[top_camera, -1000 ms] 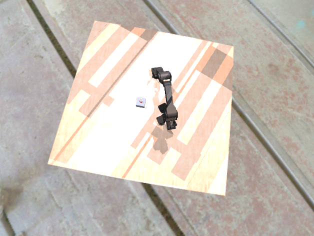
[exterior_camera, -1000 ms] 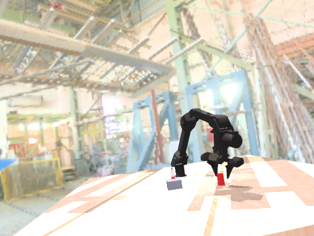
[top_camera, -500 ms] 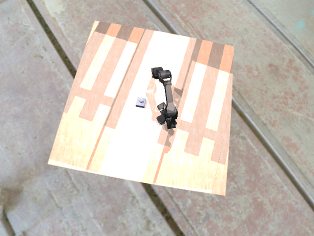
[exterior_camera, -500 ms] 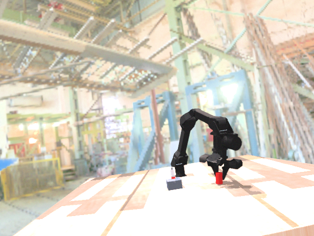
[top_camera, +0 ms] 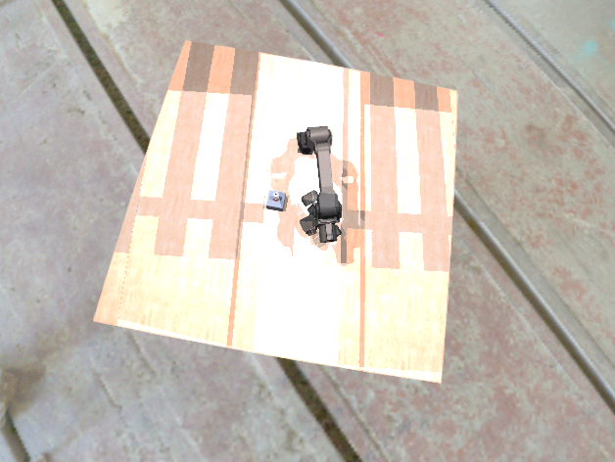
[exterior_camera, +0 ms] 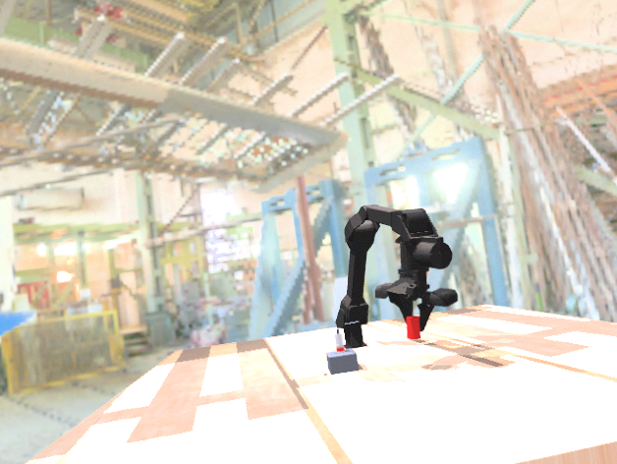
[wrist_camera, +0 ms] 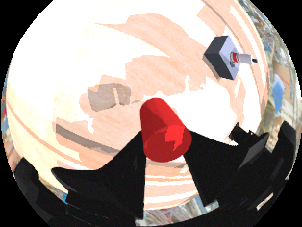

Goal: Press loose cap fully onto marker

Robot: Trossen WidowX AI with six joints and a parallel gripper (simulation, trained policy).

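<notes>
Now: the grey holder block 6 cm behind my gripper tip, 17 cm to the right of it and 6 cm below it. Round my gripper tip: red cap 1 cm ahead, 1 cm to the right, 1 cm above.
</notes>
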